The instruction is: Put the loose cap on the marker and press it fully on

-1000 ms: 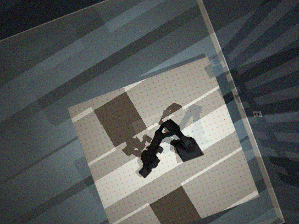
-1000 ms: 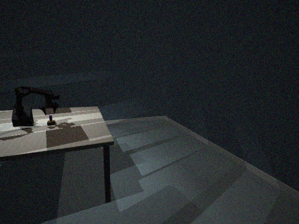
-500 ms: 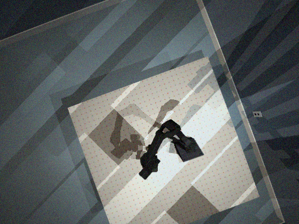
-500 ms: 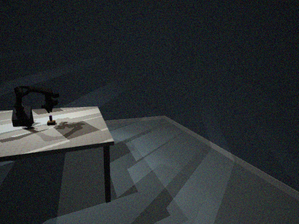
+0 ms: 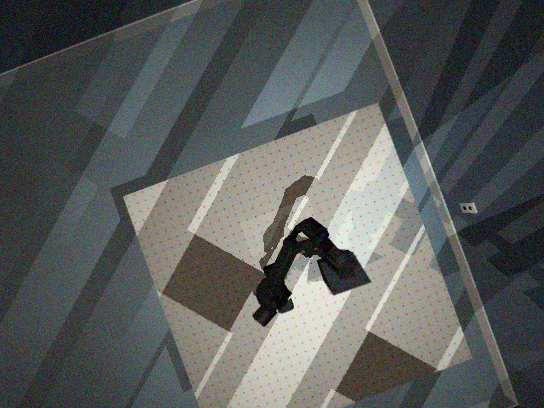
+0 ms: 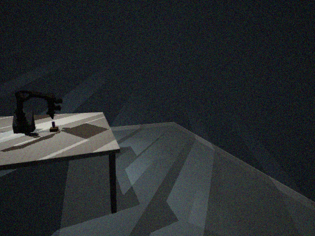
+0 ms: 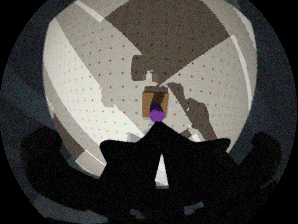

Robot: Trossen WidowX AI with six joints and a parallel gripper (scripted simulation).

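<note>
Now: gripper tip 50 mm above the purple cap. Round my gripper tip: holder block: 110 mm below.
</note>
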